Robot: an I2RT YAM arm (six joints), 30 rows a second.
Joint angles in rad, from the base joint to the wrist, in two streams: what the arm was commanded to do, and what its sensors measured. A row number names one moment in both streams.
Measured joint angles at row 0:
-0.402 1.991 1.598 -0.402 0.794 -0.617
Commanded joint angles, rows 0 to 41:
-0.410 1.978 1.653 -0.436 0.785 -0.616
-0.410 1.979 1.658 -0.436 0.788 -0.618
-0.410 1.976 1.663 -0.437 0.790 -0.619
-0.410 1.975 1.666 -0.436 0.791 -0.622
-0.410 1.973 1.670 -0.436 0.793 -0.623
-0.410 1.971 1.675 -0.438 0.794 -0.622
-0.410 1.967 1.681 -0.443 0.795 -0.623
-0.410 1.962 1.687 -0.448 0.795 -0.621
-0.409 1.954 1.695 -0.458 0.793 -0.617
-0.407 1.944 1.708 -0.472 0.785 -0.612
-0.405 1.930 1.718 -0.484 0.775 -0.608
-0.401 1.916 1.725 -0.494 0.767 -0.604
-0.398 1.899 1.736 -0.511 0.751 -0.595
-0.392 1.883 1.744 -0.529 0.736 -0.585
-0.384 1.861 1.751 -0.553 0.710 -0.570
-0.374 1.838 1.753 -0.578 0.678 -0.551
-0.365 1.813 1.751 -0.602 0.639 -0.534
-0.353 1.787 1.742 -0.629 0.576 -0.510
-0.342 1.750 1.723 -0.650 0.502 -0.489
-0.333 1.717 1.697 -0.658 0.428 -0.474
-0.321 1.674 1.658 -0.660 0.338 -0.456
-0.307 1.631 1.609 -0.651 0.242 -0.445
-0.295 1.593 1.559 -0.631 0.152 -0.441
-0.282 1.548 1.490 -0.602 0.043 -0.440
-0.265 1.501 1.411 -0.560 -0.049 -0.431
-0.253 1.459 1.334 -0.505 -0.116 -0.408
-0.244 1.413 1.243 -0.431 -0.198 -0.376
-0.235 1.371 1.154 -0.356 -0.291 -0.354
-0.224 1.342 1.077 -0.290 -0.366 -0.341
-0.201 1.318 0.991 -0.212 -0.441 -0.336
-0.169 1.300 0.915 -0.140 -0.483 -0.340
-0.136 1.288 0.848 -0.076 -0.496 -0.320
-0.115 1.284 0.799 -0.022 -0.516 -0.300
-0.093 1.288 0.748 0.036 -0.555 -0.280
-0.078 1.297 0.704 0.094 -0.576 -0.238
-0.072 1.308 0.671 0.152 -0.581 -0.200
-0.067 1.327 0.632 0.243 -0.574 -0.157
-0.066 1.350 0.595 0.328 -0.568 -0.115
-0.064 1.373 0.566 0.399 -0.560 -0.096
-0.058 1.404 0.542 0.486 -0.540 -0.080
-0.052 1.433 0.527 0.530 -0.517 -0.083
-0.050 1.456 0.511 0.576 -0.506 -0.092
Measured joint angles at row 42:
-0.059 1.409 0.530 0.254 -0.489 -0.160
